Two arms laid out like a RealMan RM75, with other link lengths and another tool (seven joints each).
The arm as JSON. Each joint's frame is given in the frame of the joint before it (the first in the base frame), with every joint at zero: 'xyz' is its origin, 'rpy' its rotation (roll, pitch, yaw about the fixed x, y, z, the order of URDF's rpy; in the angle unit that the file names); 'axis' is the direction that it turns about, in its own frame. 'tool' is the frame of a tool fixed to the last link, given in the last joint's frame.
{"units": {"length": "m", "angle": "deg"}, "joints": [
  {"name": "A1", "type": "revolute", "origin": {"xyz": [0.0, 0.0, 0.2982], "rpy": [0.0, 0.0, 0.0]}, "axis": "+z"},
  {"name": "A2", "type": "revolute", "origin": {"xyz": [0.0, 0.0, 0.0], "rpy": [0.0, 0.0, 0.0]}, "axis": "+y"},
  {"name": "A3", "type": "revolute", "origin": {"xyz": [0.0, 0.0, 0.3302], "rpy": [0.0, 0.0, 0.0]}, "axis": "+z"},
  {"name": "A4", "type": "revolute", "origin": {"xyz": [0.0, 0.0, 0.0], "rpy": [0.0, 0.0, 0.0]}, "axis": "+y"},
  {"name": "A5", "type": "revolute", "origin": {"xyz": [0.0, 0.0, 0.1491], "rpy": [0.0, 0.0, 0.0]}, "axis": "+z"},
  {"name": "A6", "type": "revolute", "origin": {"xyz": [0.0, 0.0, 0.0], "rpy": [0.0, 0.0, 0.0]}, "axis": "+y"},
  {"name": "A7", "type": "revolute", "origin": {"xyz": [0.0, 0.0, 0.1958], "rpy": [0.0, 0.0, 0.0]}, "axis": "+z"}
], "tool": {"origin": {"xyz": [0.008, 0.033, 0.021], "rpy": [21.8, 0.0, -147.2]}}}
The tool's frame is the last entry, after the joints.
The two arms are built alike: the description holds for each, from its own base.
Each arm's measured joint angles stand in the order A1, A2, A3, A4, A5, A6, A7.
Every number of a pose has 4 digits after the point. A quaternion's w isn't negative.
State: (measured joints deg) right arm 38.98 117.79 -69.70 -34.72 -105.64 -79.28 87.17; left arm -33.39 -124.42 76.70 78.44 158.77 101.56 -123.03
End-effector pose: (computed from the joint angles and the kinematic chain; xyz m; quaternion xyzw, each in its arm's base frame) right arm 0.2110 0.3041 -0.0968 -0.3936 -0.8723 0.1943 0.2156; left arm -0.2871 0.2677 -0.0706 -0.0413 -0.9330 0.2016 0.2953
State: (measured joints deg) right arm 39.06 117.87 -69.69 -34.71 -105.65 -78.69 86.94; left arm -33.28 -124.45 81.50 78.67 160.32 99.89 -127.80
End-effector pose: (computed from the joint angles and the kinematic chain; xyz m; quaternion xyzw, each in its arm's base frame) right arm 0.2110 0.3062 -0.0977 -0.3919 -0.8739 0.1899 0.2159; left arm -0.2904 0.2692 -0.0751 -0.0302 -0.9270 0.1927 0.3204
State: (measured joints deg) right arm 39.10 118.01 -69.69 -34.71 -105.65 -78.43 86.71; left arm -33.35 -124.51 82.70 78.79 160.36 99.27 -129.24
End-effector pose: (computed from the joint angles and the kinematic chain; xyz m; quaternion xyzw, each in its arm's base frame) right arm 0.2105 0.3066 -0.0988 -0.3901 -0.8749 0.1887 0.2163; left arm -0.2889 0.2705 -0.0773 -0.0285 -0.9271 0.1882 0.3230
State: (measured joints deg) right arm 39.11 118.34 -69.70 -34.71 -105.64 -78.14 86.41; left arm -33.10 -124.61 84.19 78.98 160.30 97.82 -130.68
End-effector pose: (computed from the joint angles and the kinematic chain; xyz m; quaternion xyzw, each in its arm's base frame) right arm 0.2091 0.3062 -0.1011 -0.3879 -0.8756 0.1886 0.2174; left arm -0.2876 0.2726 -0.0810 -0.0292 -0.9285 0.1793 0.3239
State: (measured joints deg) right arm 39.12 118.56 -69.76 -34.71 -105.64 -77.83 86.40; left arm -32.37 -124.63 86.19 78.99 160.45 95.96 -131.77
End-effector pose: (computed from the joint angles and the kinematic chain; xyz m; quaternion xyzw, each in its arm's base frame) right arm 0.2084 0.3062 -0.1028 -0.3880 -0.8756 0.1878 0.2180; left arm -0.2898 0.2727 -0.0847 -0.0317 -0.9284 0.1718 0.3279
